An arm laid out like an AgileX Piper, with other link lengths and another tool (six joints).
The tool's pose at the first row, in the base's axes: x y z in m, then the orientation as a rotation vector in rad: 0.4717 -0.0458 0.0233 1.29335 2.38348 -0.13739
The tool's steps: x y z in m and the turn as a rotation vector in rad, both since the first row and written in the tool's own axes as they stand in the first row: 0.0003 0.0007 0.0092 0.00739 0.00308 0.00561; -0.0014 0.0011 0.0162 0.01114 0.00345 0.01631; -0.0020 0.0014 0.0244 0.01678 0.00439 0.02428; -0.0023 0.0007 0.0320 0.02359 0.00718 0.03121; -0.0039 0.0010 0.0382 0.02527 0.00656 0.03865; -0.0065 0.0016 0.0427 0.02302 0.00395 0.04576; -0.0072 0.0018 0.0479 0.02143 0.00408 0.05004; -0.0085 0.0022 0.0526 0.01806 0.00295 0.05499; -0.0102 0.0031 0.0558 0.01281 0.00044 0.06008; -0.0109 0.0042 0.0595 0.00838 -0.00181 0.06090; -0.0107 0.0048 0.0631 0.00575 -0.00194 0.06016; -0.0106 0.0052 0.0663 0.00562 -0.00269 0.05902; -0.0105 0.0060 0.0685 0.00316 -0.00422 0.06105
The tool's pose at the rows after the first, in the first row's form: 0.4750 -0.0478 0.0149 1.30442 2.38391 -0.14278; 0.4784 -0.0508 0.0093 1.31882 2.37772 -0.14392; 0.4815 -0.0534 0.0022 1.33107 2.37424 -0.14781; 0.4835 -0.0562 -0.0047 1.34332 2.37323 -0.15230; 0.4865 -0.0590 -0.0096 1.35255 2.36787 -0.15250; 0.4896 -0.0620 -0.0125 1.35882 2.36021 -0.14925; 0.4918 -0.0639 -0.0169 1.36312 2.35697 -0.14597; 0.4942 -0.0660 -0.0206 1.36690 2.35181 -0.14110; 0.4968 -0.0677 -0.0227 1.36942 2.34499 -0.13478; 0.4992 -0.0687 -0.0257 1.36747 2.34158 -0.13057; 0.5007 -0.0692 -0.0289 1.36536 2.34143 -0.12770; 0.5020 -0.0698 -0.0318 1.36369 2.34158 -0.12834; 0.5033 -0.0699 -0.0338 1.36432 2.33834 -0.12572
